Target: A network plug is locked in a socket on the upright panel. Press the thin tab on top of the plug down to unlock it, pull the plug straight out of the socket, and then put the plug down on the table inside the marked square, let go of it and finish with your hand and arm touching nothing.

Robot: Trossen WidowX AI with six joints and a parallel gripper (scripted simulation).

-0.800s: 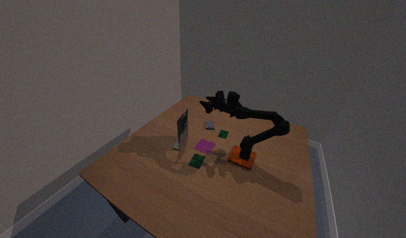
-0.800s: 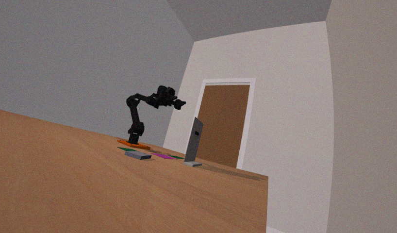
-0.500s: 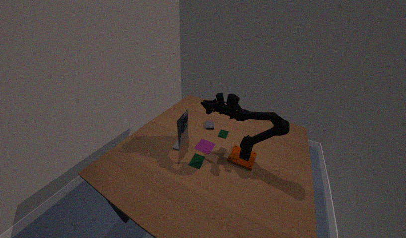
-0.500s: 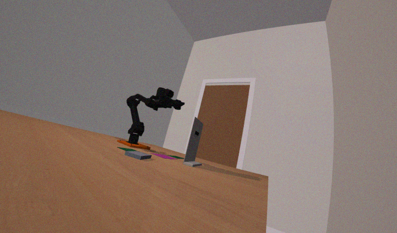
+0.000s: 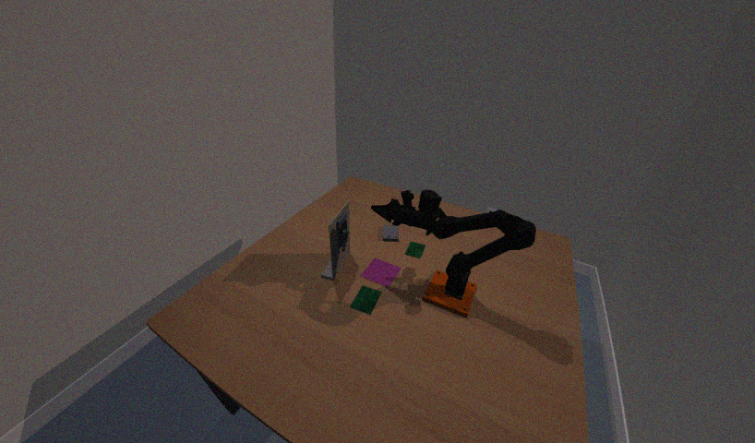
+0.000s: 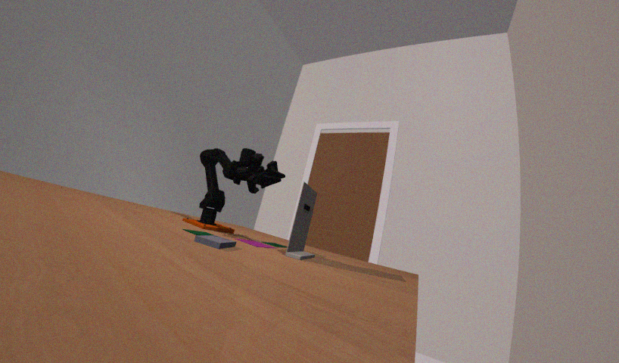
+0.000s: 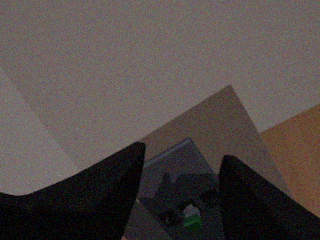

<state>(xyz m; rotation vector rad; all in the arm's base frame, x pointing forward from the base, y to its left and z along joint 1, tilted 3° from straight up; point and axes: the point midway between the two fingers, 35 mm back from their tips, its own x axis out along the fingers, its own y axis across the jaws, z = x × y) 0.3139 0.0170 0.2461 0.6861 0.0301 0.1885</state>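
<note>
Now: the network plug 90 mm below my gripper tip, 80 mm ahead of it and 70 mm to the left of it. The rest, counted from my gripper tip: magenta marked square 260 mm below, 60 mm behind, 20 mm to the left; grey upright panel 150 mm below, 100 mm ahead, 70 mm to the left; flat grey block 260 mm below, 220 mm to the right, 10 mm ahead.
</note>
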